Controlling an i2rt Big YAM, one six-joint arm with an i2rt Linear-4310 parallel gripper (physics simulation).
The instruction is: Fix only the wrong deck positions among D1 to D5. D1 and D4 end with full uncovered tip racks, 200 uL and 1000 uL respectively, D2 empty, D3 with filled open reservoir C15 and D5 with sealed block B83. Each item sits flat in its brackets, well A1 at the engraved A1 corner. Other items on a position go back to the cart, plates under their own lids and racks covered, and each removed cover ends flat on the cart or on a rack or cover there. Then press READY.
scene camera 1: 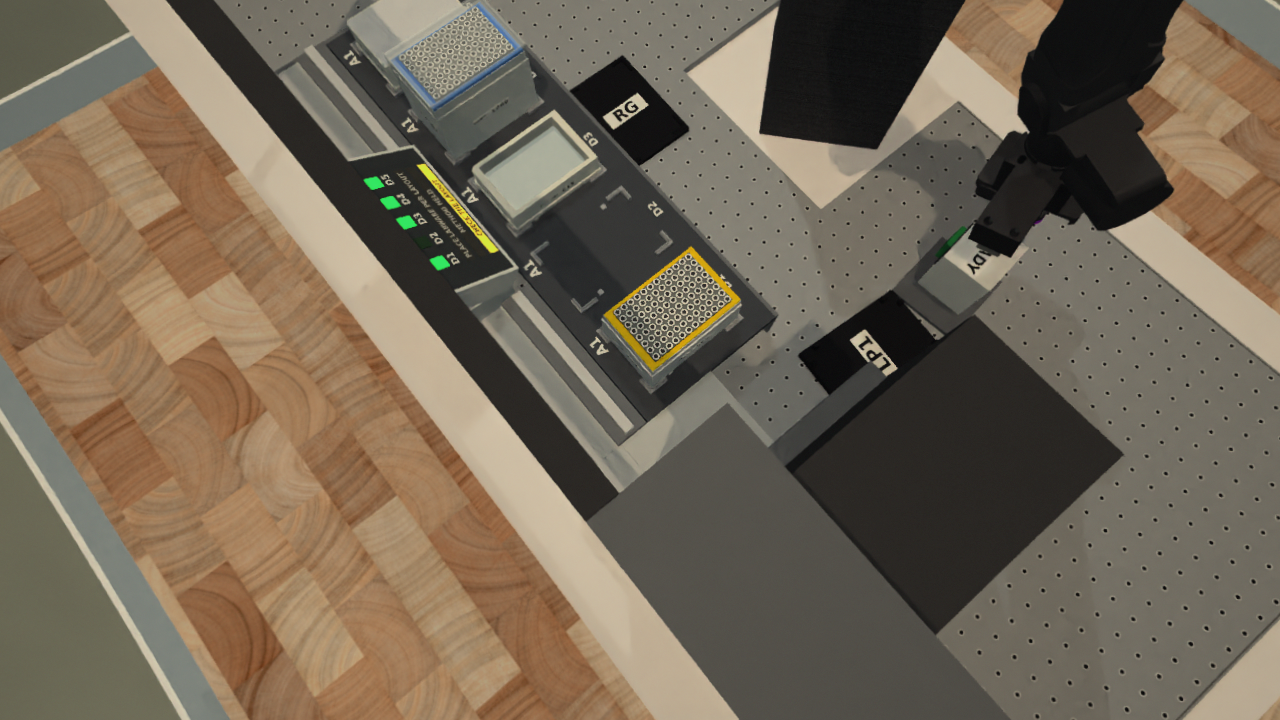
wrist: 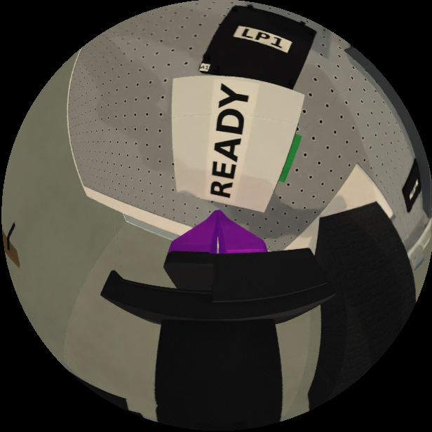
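Note:
My gripper (scene camera 1: 1038,219) (wrist: 217,214) is shut and empty, its purple fingertips above the cream top of the READY box (scene camera 1: 959,284) (wrist: 197,135). The green button (scene camera 1: 955,242) (wrist: 291,158) shows at the box's side, seen edge-on. In the scene view a yellow-topped uncovered tip rack (scene camera 1: 671,308) sits at D1. D2 has bare brackets. An open reservoir (scene camera 1: 537,170) with pale contents is at D3. A blue-topped uncovered tip rack (scene camera 1: 459,55) stands at D4. A pale item (scene camera 1: 374,26) at D5 is partly hidden. The panel's lights are green for D1, D3, D4 and D5, dark for D2.
The black LP1 pad (scene camera 1: 845,344) (wrist: 260,52) lies beside the READY box. The black RG pad (scene camera 1: 653,134) lies behind the deck. A tall black column (scene camera 1: 845,71) (wrist: 367,300) stands near the arm. Large dark (scene camera 1: 957,465) and grey (scene camera 1: 760,555) blocks stand in the foreground.

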